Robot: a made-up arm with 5 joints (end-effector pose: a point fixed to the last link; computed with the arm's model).
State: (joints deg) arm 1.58 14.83 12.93 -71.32 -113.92
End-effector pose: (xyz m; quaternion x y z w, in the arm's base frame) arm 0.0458 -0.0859 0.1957 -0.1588 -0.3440 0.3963 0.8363
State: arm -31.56 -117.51 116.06 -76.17 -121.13
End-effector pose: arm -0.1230 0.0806 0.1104 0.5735 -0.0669 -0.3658 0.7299
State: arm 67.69 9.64 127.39 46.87 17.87
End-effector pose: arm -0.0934 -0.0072 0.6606 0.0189 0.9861 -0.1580 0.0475
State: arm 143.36 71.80 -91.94 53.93 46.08
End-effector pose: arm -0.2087 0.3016 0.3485 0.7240 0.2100 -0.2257 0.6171
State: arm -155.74 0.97 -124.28 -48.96 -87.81
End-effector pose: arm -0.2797 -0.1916 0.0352 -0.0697 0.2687 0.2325 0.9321
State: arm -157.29 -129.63 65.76 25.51 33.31
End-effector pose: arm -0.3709 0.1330 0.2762 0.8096 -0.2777 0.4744 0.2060
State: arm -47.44 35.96 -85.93 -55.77 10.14
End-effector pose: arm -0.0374 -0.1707 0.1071 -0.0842 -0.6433 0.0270 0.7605
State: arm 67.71 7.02 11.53 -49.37 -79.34
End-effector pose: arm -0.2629 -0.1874 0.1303 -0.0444 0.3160 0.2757 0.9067
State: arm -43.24 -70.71 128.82 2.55 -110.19
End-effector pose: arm -0.1003 -0.0099 0.0347 0.2889 -0.1828 -0.5124 0.7877
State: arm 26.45 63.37 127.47 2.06 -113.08
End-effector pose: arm -0.3527 -0.1538 0.0797 0.0575 0.2847 0.5138 0.8073
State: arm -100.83 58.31 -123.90 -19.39 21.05
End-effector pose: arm -0.1001 0.1282 0.4655 -0.0033 0.9087 -0.4160 0.0357
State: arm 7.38 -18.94 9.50 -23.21 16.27
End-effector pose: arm -0.5001 -0.0668 0.3026 -0.0664 0.4463 -0.1746 0.8751
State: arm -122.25 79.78 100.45 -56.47 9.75
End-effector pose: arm -0.4854 0.0423 0.1771 -0.5977 0.2381 -0.5612 0.5206
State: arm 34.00 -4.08 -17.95 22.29 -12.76
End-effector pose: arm -0.2007 -0.0528 0.0246 0.0930 -0.1294 -0.0359 0.9866
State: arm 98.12 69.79 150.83 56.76 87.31
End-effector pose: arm 0.1745 0.0544 0.2222 0.3223 -0.5987 -0.1531 0.7171
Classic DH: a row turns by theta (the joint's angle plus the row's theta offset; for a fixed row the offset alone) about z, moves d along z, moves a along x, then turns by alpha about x. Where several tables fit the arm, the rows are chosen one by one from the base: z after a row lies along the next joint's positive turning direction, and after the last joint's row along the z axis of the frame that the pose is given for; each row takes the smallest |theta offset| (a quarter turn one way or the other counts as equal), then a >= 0, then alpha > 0; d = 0 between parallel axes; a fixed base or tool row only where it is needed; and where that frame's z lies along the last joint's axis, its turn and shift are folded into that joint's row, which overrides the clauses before.
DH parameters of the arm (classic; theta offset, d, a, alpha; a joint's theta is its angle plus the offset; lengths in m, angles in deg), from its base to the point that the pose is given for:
base (fixed): 0 0.292 -0.193 -90
joint 1: 0 -0.08 -0.049 90
joint 2: 0 0.04 0.034 -90
joint 3: 80.2 0.1242 -0.0216 142.85
joint 4: 0 -0.0264 -0.0329 -142.85
joint 5: -80.2 -0.1782 -0.084 90
tool (fixed): 0 -0.319 0 0

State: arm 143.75 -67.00 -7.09 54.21 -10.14
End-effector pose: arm -0.4595 -0.2562 0.3347 -0.4157 0.5007 -0.0890 0.7541
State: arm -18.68 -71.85 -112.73 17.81 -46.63
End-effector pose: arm -0.2828 -0.2104 0.5962 0.5238 0.8473 0.0670 0.0559
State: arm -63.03 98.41 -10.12 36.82 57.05
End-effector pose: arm 0.0126 -0.2349 0.1390 -0.4464 -0.1084 0.6886 0.5611
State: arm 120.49 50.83 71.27 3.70 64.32
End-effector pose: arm 0.1607 -0.1867 0.1913 0.0350 -0.7286 -0.4124 0.5457
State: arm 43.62 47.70 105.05 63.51 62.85
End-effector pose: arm -0.2127 -0.2093 0.6721 0.0188 0.9790 0.1518 0.1346
